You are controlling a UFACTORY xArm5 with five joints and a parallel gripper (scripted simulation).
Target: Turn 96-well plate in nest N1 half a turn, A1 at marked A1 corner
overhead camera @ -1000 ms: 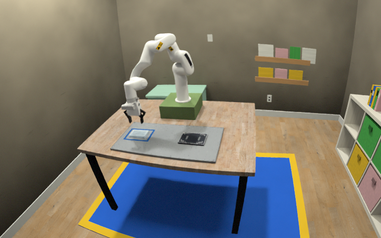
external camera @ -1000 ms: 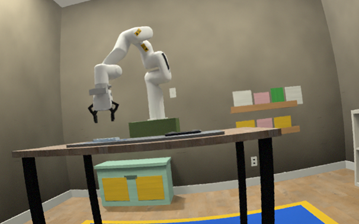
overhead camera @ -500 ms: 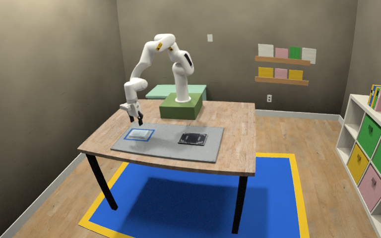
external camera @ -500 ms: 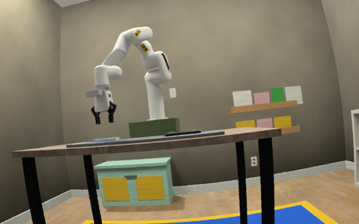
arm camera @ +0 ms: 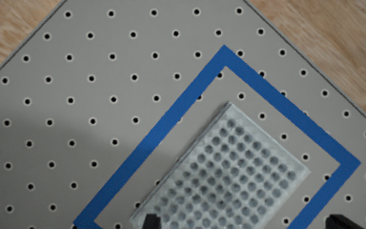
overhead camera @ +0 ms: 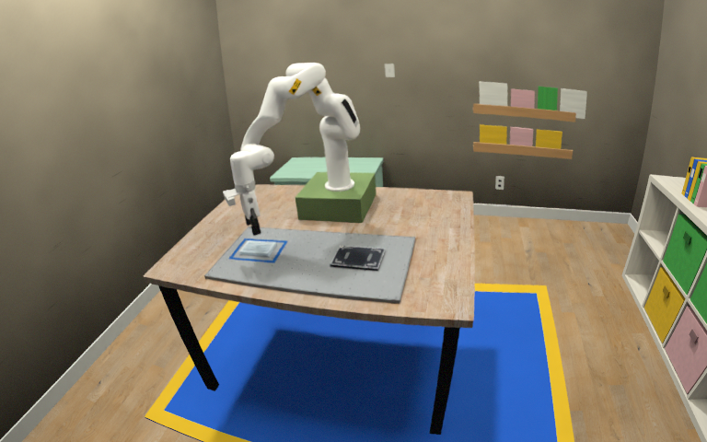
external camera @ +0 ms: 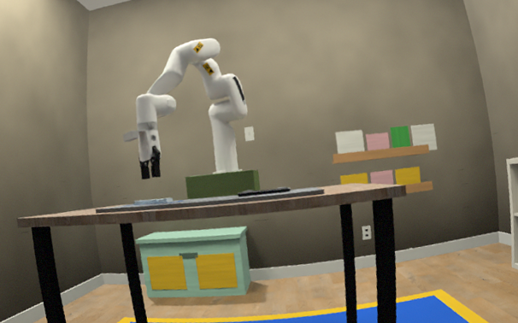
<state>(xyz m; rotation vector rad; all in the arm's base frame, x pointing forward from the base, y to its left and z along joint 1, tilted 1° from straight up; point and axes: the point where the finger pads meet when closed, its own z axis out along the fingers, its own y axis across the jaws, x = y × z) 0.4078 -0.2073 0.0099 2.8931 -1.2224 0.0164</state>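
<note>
Right now the 96-well plate is 90 mm below my hand. From my hand the other things lie so: black plate nest N1 (10 mm behind, 390 mm to the left, 90 mm below).
</note>
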